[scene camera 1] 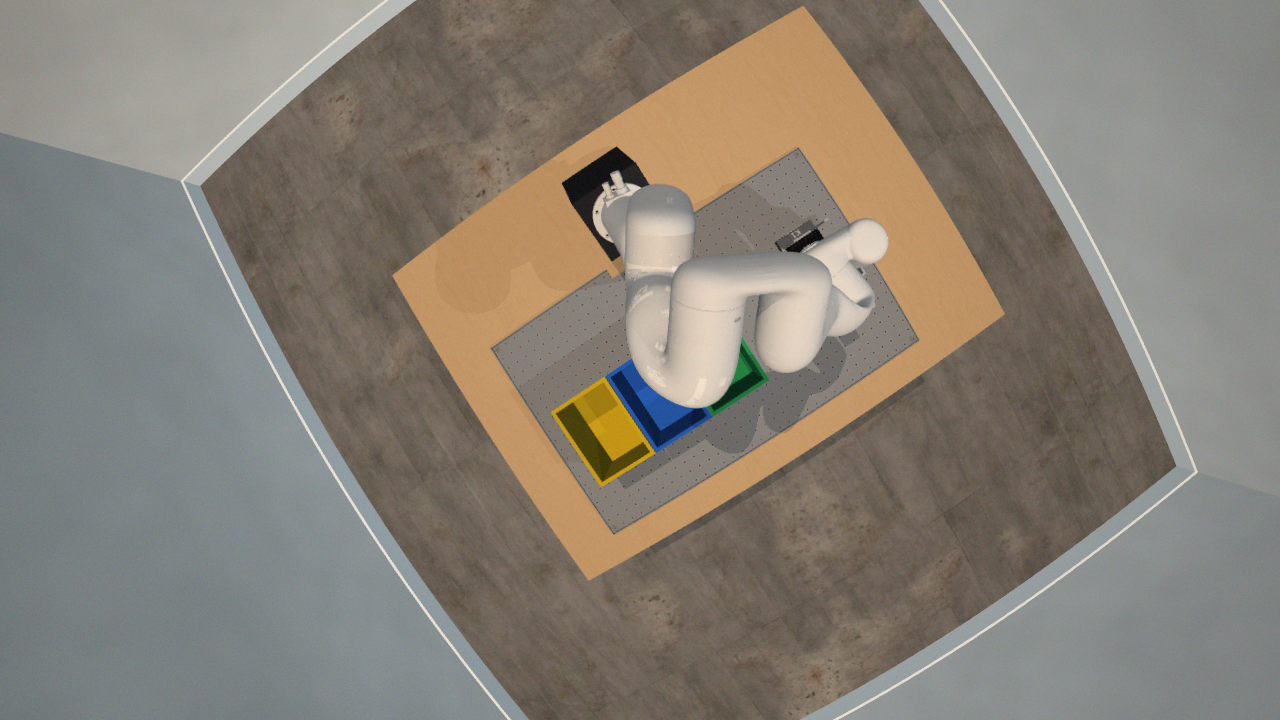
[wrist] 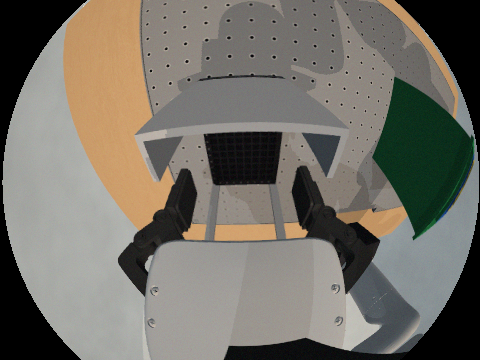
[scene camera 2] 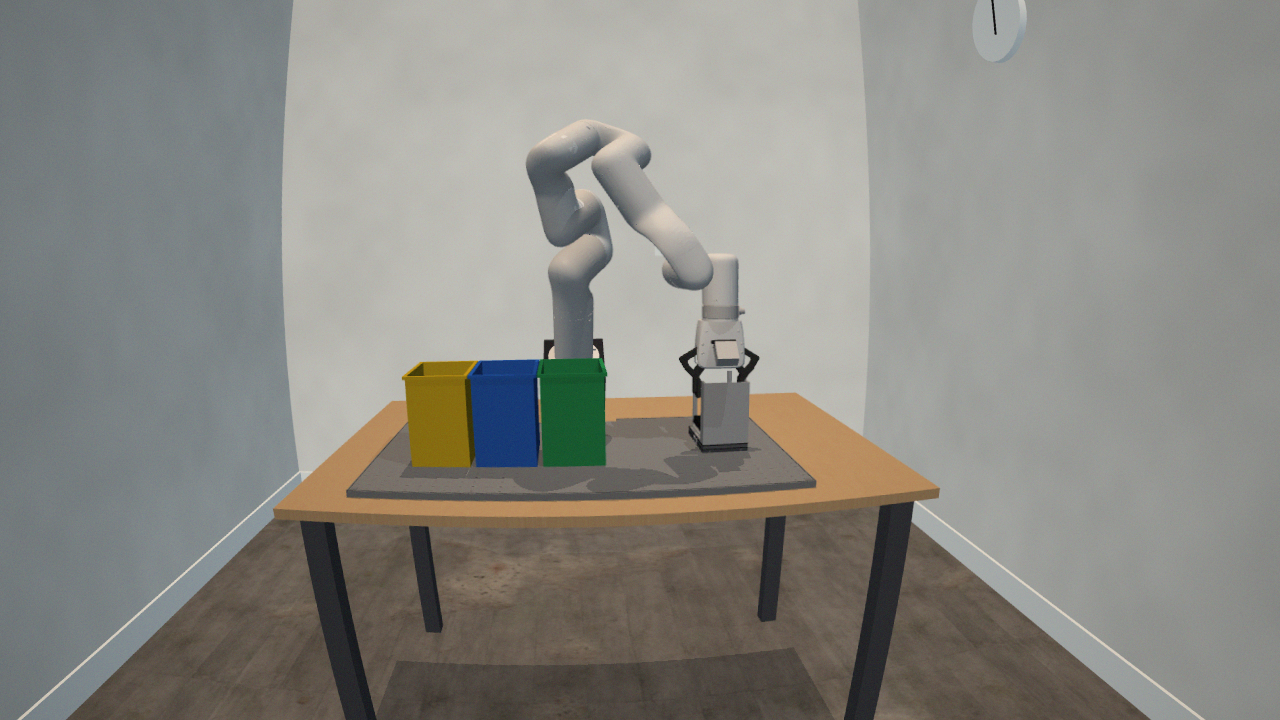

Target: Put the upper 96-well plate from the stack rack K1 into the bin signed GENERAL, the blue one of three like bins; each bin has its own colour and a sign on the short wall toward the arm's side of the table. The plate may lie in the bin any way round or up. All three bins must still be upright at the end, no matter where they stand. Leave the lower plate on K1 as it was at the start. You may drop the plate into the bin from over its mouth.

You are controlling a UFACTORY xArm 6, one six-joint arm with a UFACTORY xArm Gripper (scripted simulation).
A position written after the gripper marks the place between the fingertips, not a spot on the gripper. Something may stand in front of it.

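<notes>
The gripper point(scene camera 2: 719, 396) can be seen, and so can a black 96-well plate point(wrist: 265, 158). A blue bin point(scene camera 2: 506, 430) is visible, and scene camera 1 shows the blue bin point(scene camera 1: 662, 422) too. There is a green bin point(scene camera 2: 572, 391) as well; the green bin point(scene camera 1: 745, 380) shows in scene camera 1, while the wrist view shows the green bin point(wrist: 419, 151). A yellow bin point(scene camera 2: 439, 408) is in sight too, and in scene camera 1 the yellow bin point(scene camera 1: 594, 423) also appears.
</notes>
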